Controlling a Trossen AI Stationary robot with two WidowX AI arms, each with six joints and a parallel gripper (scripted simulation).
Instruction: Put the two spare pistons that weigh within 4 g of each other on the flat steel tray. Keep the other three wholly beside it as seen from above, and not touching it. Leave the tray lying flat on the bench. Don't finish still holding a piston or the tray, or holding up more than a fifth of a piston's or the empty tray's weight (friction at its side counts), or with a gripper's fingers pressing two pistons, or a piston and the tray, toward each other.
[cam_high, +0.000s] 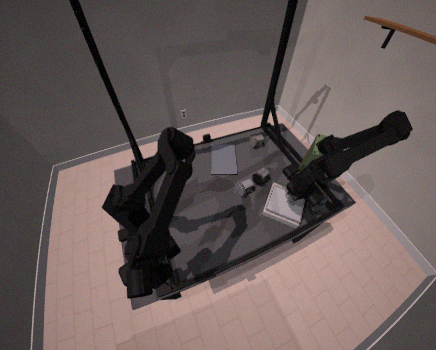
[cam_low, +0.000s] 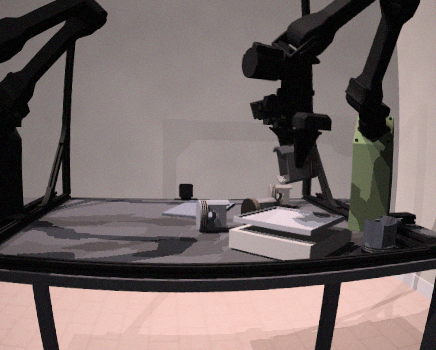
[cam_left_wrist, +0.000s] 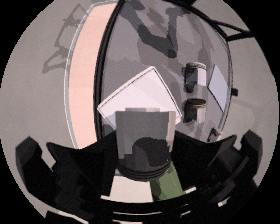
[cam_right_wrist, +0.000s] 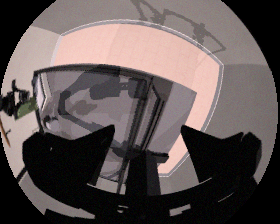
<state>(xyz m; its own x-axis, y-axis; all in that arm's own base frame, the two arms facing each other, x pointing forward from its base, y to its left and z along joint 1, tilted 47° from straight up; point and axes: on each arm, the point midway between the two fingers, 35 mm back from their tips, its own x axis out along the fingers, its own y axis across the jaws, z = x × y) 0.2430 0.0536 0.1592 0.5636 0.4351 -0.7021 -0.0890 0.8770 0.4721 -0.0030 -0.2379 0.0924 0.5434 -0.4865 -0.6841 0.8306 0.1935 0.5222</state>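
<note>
The white scale pan is 15 cm below my left hand, 1 cm to the left of it and 1 cm behind it. From my left hand the other things lie so: flat grey steel tray: 42 cm behind, 20 cm below, 17 cm to the right; then piston: 47 cm behind, 16 cm below, 7 cm to the left.
</note>
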